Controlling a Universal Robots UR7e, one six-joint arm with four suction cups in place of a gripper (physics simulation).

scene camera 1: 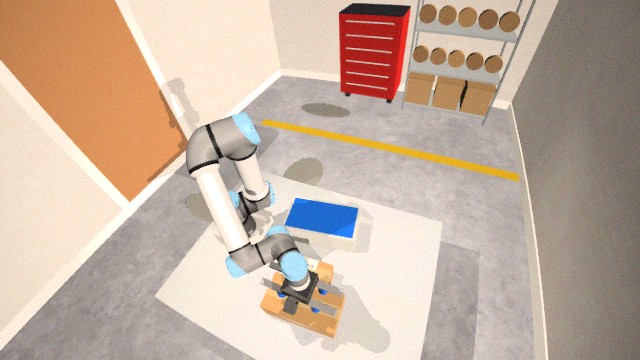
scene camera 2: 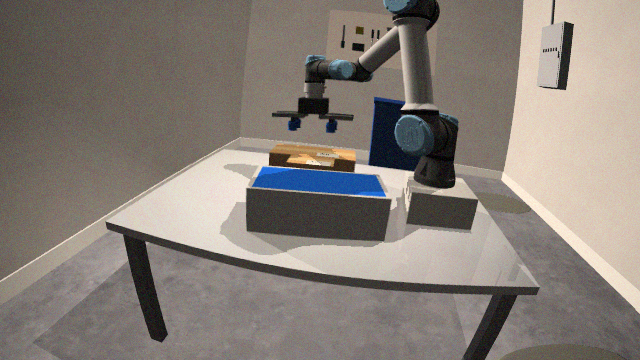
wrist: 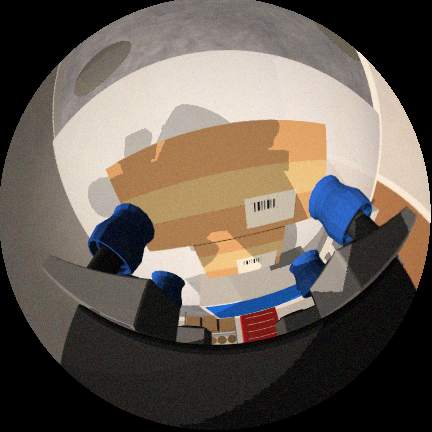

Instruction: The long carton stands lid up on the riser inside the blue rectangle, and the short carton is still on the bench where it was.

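Frame: origin at the arm's base, x ahead, y left, z up, level; metres.
Where they show: hand, tool point: (scene camera 2: 312, 129) (wrist: 236, 252); arm's base, link origin: (scene camera 2: 434, 181).
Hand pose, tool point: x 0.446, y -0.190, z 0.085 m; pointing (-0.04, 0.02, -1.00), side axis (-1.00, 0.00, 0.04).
Note:
Each offset is from my tool point to the top centre of the thing. Level surfaces: height alone.
The long carton {dx -0.009, dy -0.013, dz -0.086 m} (scene camera 1: 325, 322) (scene camera 2: 285, 148) (wrist: 215, 180) lies on the bench, with a lighter strip and a barcode label on top. The short carton {dx -0.021, dy +0.120, dz -0.086 m} (scene camera 1: 325, 272) (scene camera 2: 300, 159) (wrist: 220, 257) lies close along its riser-facing side, also labelled. The riser {dx -0.085, dy +0.384, dz -0.066 m} (scene camera 1: 320, 241) (scene camera 2: 317, 215) (wrist: 225, 287) has the blue rectangle {dx -0.085, dy +0.384, dz -0.066 m} (scene camera 1: 322, 217) (scene camera 2: 320, 181) (wrist: 250, 306) on its top, with no carton on it. My gripper (scene camera 1: 300, 298) (scene camera 2: 312, 125) (wrist: 232, 250) hangs above the long carton, cups down and apart from it, holding nothing. The gripper partly hides both cartons in scene camera 1.
The arm's base stands on a pale block (scene camera 2: 440, 210) beside the riser, on the white bench {dz -0.187 m} (scene camera 1: 390, 280) (scene camera 2: 175, 200). A red drawer cabinet (scene camera 1: 372, 55) (wrist: 259, 325) and a shelf rack (scene camera 1: 462, 34) stand far off by the wall. A dark blue object (scene camera 2: 387, 132) stands behind the bench.

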